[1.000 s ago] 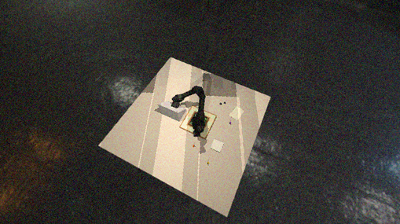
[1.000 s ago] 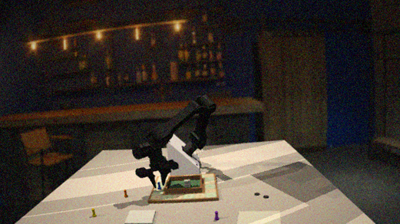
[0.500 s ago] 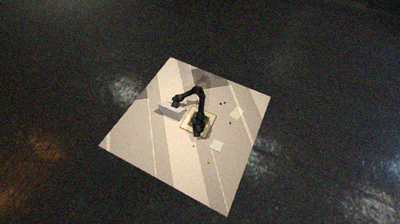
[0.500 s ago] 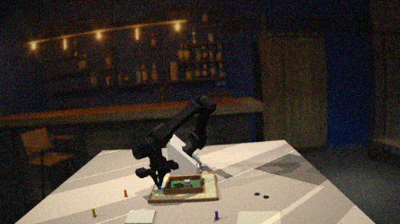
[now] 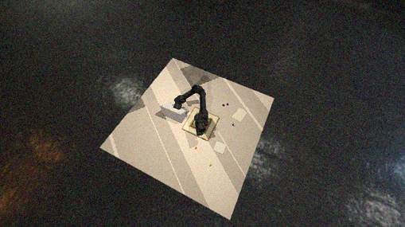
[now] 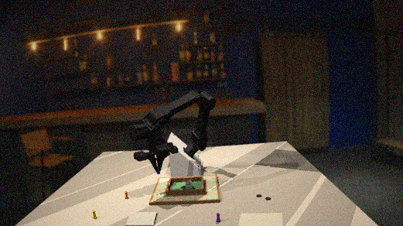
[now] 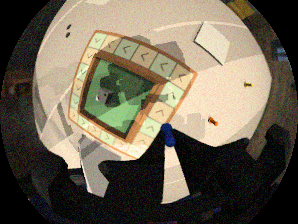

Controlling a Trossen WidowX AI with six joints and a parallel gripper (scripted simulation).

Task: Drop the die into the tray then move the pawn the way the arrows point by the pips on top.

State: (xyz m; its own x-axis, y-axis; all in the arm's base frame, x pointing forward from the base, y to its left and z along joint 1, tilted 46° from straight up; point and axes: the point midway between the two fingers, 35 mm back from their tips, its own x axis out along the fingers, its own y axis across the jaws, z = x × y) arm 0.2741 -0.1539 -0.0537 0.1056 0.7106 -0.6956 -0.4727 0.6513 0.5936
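Right now my gripper tip is 13 cm to the right of the die, 8 cm above it and 1 cm past it. From my gripper tip the other things lie so: yellow pawn (25 cm to the right, 21 cm ahead, 9 cm below); then blue pawn (1 cm above); then green dice tray (11 cm to the left, 10 cm below, 1 cm behind).
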